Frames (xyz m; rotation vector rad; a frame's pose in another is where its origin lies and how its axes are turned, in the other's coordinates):
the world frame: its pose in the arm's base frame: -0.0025 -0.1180 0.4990 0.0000 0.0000 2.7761
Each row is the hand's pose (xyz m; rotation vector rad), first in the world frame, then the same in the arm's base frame.
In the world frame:
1: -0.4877 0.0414 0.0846 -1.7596 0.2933 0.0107
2: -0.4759 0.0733 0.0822 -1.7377 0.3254 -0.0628
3: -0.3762 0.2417 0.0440 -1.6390 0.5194 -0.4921
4: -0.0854 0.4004 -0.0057 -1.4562 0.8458 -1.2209
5: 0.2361 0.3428 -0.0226 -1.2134 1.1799 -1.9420
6: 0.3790 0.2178 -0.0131 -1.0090 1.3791 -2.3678
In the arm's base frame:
1: 0.4382 -0.3310 0.5836 -0.7801 -2.1509 1.8176
2: 0.4158 -0.3565 0.5812 -0.8023 -2.0817 1.7837
3: 0.2625 -0.4782 0.5430 -0.9244 -1.7347 1.5123
4: -0.0658 -0.5225 0.4933 -1.0582 -1.2338 0.9447
5: -0.3455 -0.3538 0.4764 -1.1195 -0.7936 0.3106
6: -0.4343 -0.1860 0.4859 -1.1188 -0.5389 -0.0806

